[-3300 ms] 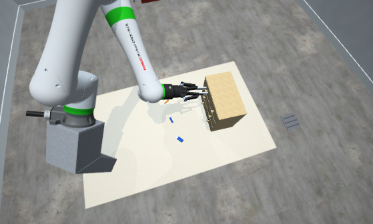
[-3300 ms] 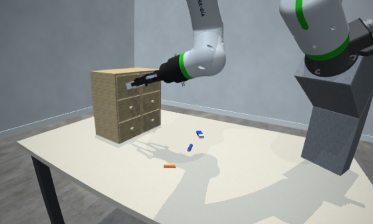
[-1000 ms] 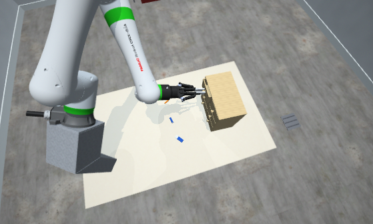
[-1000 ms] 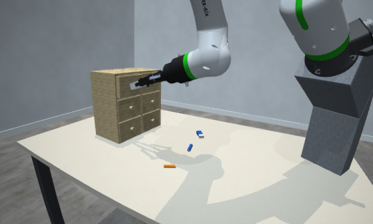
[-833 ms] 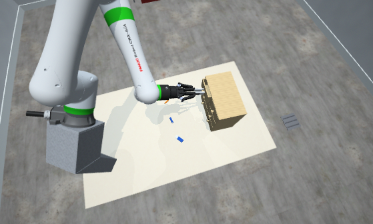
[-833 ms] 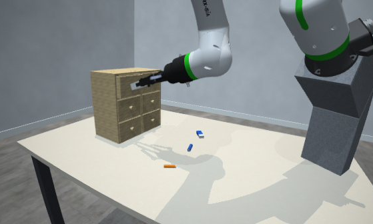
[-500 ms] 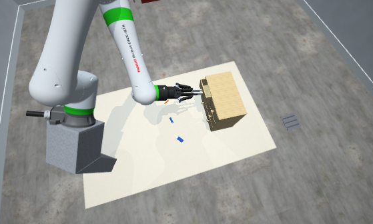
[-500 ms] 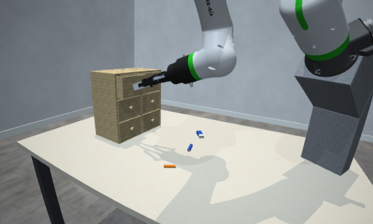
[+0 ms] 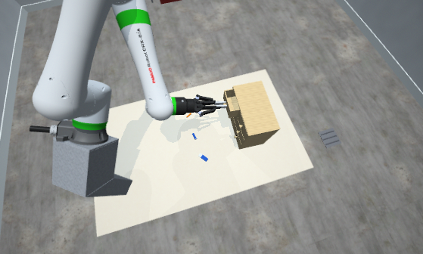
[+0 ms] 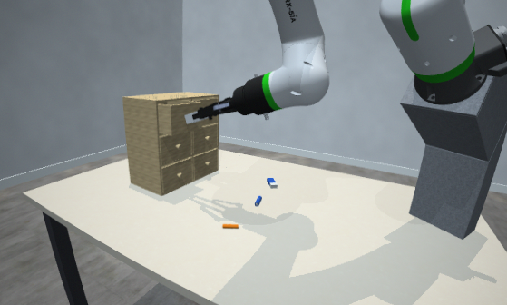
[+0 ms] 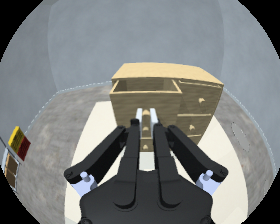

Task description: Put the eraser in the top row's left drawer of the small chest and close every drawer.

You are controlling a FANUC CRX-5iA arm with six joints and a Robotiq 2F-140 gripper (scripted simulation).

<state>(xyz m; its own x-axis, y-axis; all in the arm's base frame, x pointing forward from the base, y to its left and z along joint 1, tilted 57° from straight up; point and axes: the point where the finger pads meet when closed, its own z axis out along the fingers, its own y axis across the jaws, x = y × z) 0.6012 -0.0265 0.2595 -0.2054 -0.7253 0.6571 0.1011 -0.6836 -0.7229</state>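
The eraser lies 250 mm below my hand, 240 mm to the right of it and 130 mm behind it. From my hand the other things lie so: blue cylinder 250 mm below, 180 mm behind, 90 mm to the right; orange stick 250 mm below, 210 mm behind, 70 mm to the left.
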